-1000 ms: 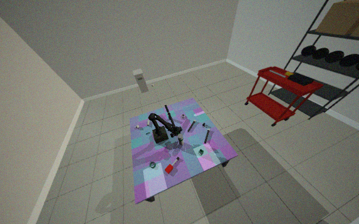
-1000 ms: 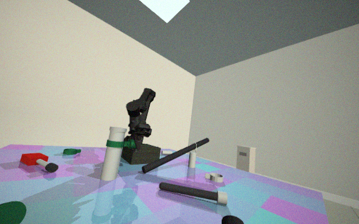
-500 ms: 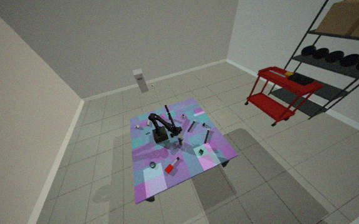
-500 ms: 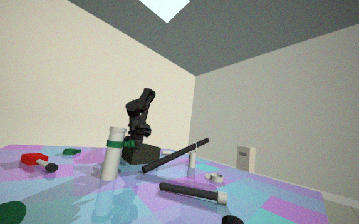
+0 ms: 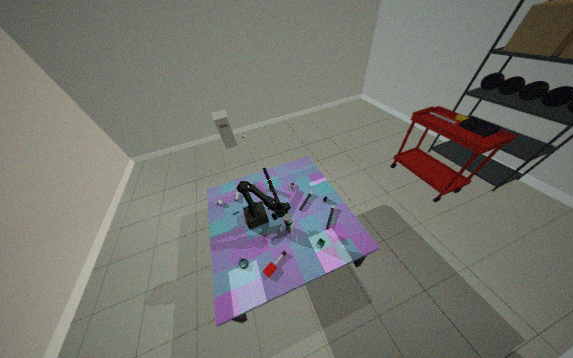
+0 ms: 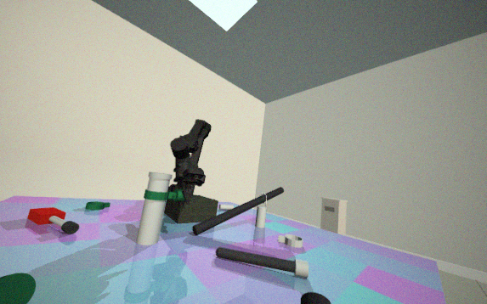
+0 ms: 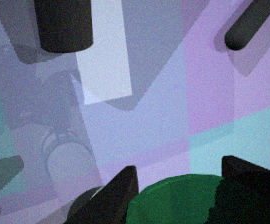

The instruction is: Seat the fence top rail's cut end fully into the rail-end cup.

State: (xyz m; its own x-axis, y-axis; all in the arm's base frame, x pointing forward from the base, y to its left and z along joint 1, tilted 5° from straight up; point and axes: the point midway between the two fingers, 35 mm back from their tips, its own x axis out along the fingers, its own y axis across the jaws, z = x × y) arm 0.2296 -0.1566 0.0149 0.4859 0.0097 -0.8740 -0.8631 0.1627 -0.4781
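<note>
Now: the green rail-end cup 30 mm above my gripper tip, 20 mm to the right of it and 20 mm behind it. Round my gripper tip: small post (420 mm to the left, 40 mm ahead); white clamp (330 mm to the left, 240 mm ahead, 100 mm below); green brace band (50 mm to the right, 30 mm above, 20 mm behind).
</note>
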